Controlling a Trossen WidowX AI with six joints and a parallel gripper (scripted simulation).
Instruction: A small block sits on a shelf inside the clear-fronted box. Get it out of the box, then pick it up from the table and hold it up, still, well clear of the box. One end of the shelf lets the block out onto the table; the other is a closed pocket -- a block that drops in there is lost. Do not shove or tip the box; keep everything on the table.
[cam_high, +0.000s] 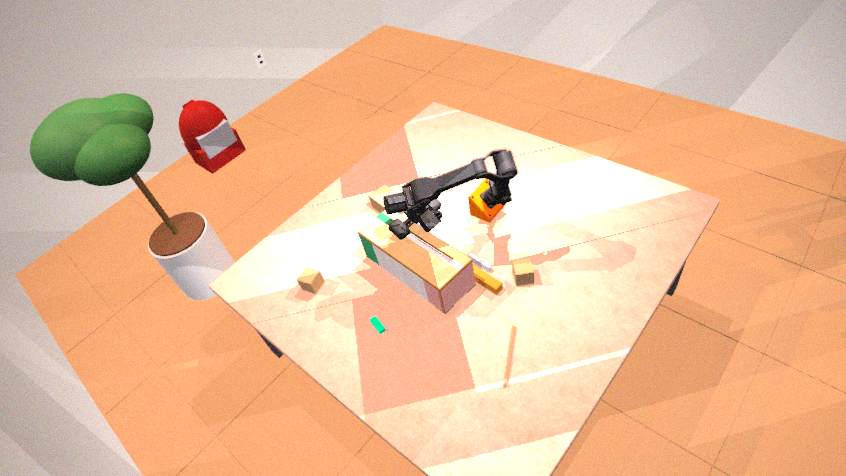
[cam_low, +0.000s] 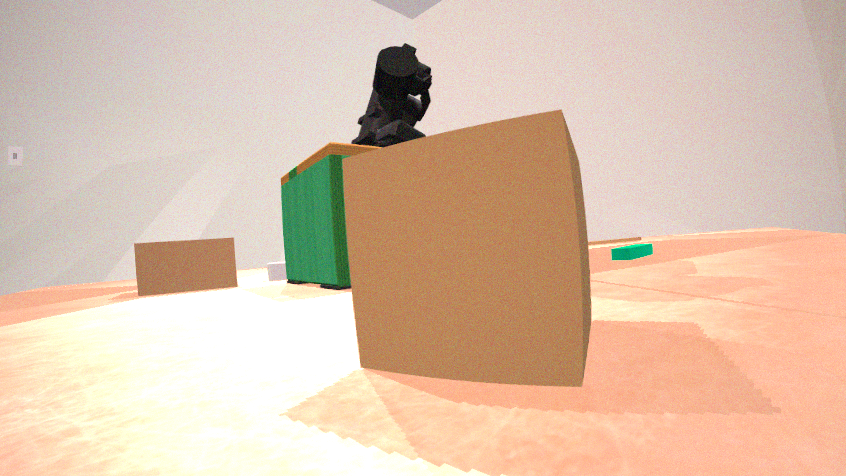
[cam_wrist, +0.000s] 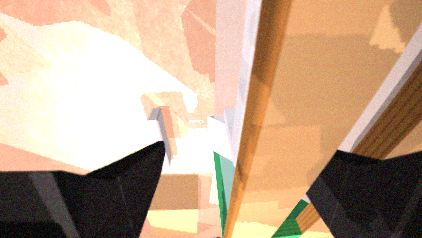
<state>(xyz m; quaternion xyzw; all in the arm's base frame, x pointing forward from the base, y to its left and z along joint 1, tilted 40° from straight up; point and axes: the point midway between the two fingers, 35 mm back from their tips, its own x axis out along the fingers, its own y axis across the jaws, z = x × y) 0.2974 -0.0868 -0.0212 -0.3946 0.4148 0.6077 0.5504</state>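
My gripper tip is now 60 mm short of the cyan block and 20 mm to the left of it. The rest, counted from my gripper tip: box (40 mm ahead, 80 mm to the left, 30 mm below); tan slab (70 mm behind, 230 mm to the right, 60 mm below); orange bar (20 mm behind, 240 mm to the left, 70 mm below).
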